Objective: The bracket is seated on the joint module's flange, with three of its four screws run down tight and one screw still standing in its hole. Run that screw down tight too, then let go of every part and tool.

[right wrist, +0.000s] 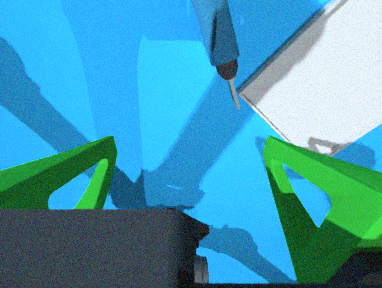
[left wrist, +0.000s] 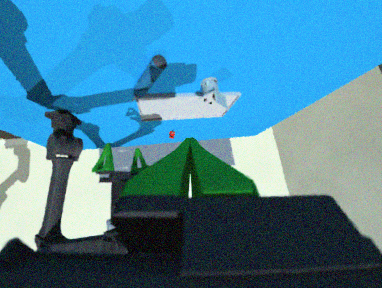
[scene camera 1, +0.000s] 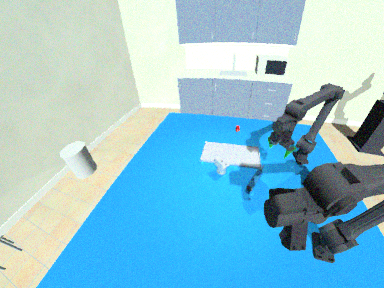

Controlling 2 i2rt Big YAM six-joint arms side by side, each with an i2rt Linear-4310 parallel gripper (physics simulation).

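Pixels of known places: left gripper, fingertip midpoint: (left wrist: 190, 144) (scene camera 1: 269, 196); right gripper, fingertip midpoint: (right wrist: 190, 144) (left wrist: 124, 146) (scene camera 1: 276, 153); left arm's base, origin of the base link: (scene camera 1: 321, 247); right arm's base, origin of the base link: (left wrist: 64, 116) (scene camera 1: 299, 158).
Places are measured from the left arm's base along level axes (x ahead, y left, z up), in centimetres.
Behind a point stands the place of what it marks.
The joint module with its bracket (scene camera 1: 221, 167) (left wrist: 209, 88) is small and pale, at the edge of the white board (scene camera 1: 231, 154) @(x 54.8, y -48.9, z 0.4 cm) (left wrist: 175, 106) @(x 49.9, y -48.9, z 0.4 cm) (right wrist: 320, 70) @(x 44.5, y -46.6, z 0.4 cm). Dark screw heads show on it in the left wrist view, too small to tell how far each is in. The blue driver (scene camera 1: 253, 181) @(x 36.9, y -25.7, z 4.1 cm) (left wrist: 150, 78) @(x 36.3, y -26.2, z 4.0 cm) (right wrist: 227, 42) @(x 35.1, y -33.9, z 4.0 cm) lies slanted by the board's corner, its thin bit showing in the right wrist view. My right gripper (scene camera 1: 279, 148) @(x 28.5, y -34.1, z 21.3 cm) (left wrist: 124, 146) @(x 28.5, y -34.1, z 21.3 cm) (right wrist: 190, 144) @(x 28.5, y -34.1, z 21.3 cm) is open and empty, apart from the driver. My left gripper (left wrist: 190, 144) @(x 34.1, y 3.1, z 31.6 cm) is shut and empty, far from the module.
A small red object (scene camera 1: 237, 128) @(x 56.5, y -81.9, z 3.1 cm) (left wrist: 172, 134) @(x 56.0, y -81.4, z 2.4 cm) lies beyond the board on the blue mat (scene camera 1: 150, 200) @(x 88.7, y 5.2, z 0.0 cm). A pale cylinder (scene camera 1: 79, 160) is at the left in the scene view. Grey cabinets (scene camera 1: 235, 97) stand at the back. Arm shadows fall across the mat around the driver.
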